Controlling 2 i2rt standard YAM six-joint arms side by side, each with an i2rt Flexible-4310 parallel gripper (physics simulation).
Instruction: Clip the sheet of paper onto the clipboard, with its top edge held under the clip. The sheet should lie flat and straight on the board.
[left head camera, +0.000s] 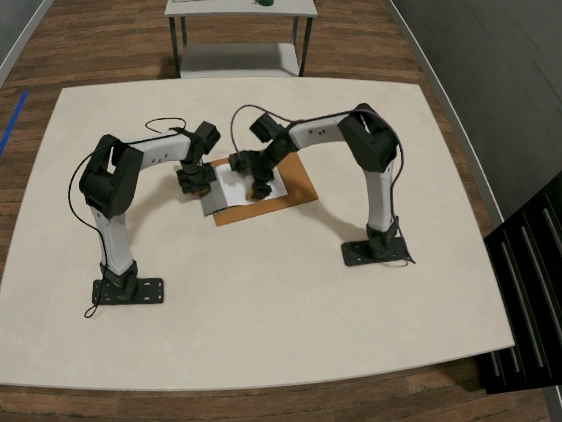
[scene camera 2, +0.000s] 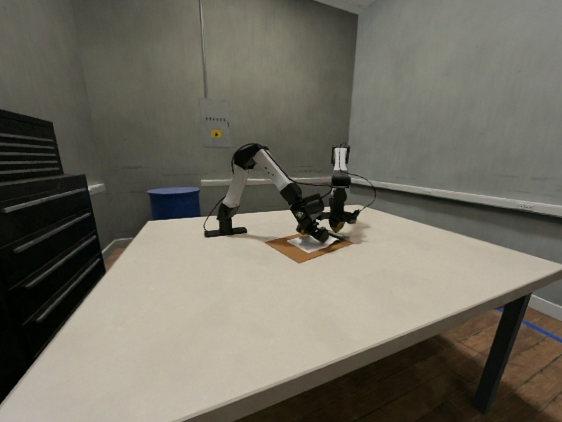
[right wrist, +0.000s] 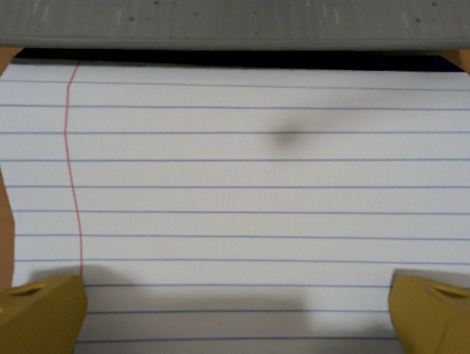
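Note:
A brown clipboard lies on the table, its grey metal clip at the left in the left head camera. A lined white sheet lies on the board with its top edge at the clip. A dark gap shows between clip and sheet in the right wrist view, and the sheet's left side looks wavy. My left gripper appears shut at the clip's outer end; its fingertips are partly hidden. My right gripper is open, low over the sheet.
Both arms reach in close together over the board. A white side table stands beyond the far table edge. A black drawer cabinet stands beside the table, and a blue bin is behind it in scene camera 2.

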